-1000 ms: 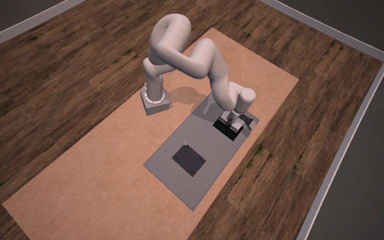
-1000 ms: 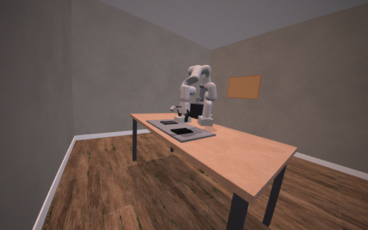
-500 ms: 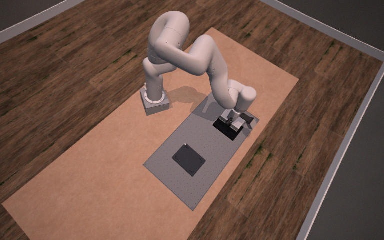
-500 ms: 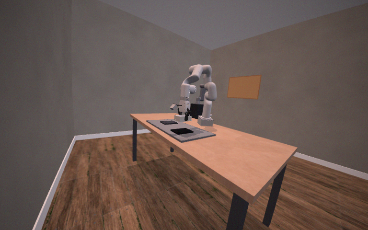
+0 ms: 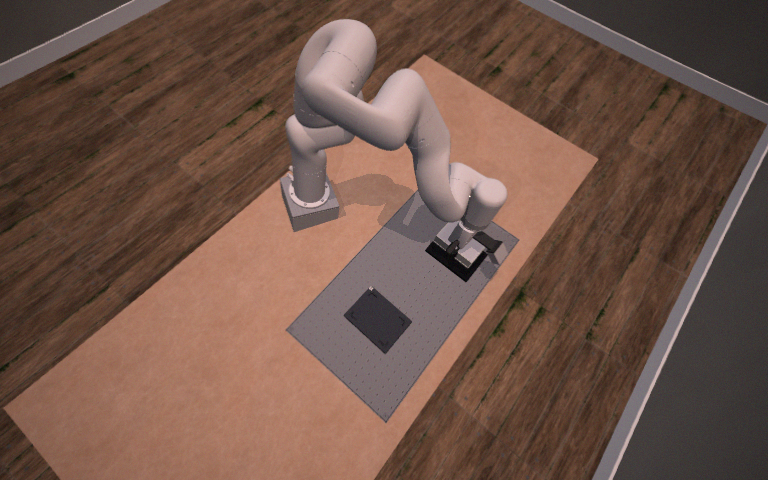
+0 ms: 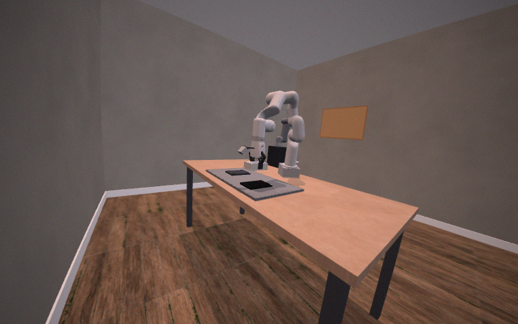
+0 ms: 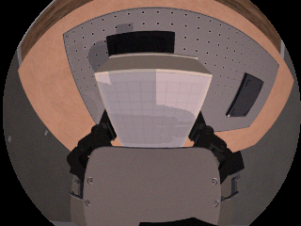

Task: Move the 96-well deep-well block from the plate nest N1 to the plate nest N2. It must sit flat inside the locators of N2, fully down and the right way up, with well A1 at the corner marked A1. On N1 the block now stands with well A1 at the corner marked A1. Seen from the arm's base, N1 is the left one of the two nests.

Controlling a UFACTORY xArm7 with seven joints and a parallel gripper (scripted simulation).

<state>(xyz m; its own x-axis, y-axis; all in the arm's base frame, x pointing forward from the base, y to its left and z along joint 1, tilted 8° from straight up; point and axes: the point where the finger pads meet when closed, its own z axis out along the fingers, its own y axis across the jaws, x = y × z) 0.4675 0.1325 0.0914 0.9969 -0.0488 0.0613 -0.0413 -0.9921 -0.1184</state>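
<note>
Now: hand 30 cm to the left of the nest N2, 11 cm above it and 6 cm past it. From my hand the other things lie so: nest N1 (11 cm below, 2 cm to the left); deep-well block (right at my hand).
</note>
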